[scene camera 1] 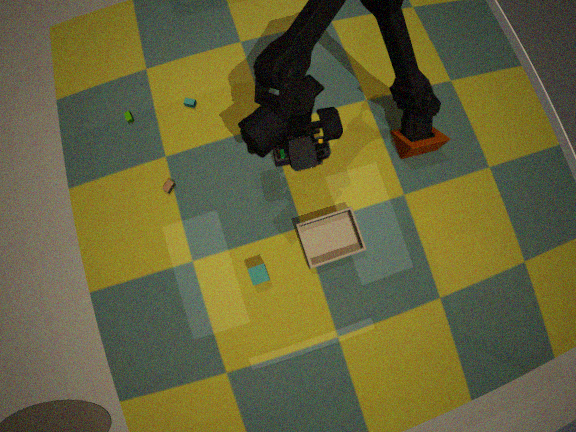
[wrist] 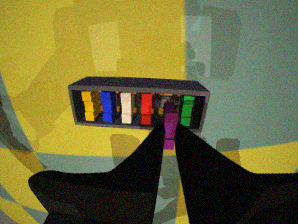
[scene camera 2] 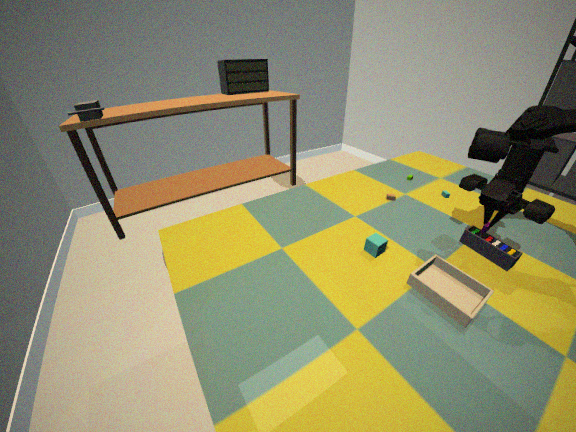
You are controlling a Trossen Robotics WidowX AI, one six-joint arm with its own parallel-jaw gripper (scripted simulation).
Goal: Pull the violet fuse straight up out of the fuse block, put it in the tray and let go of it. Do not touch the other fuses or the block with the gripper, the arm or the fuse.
Path:
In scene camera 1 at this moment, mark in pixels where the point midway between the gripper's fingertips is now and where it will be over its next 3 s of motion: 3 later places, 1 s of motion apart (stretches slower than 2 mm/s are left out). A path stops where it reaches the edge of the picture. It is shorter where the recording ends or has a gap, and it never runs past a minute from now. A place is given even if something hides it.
My gripper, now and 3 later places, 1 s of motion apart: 290,145; 294,154; 337,232; 334,234

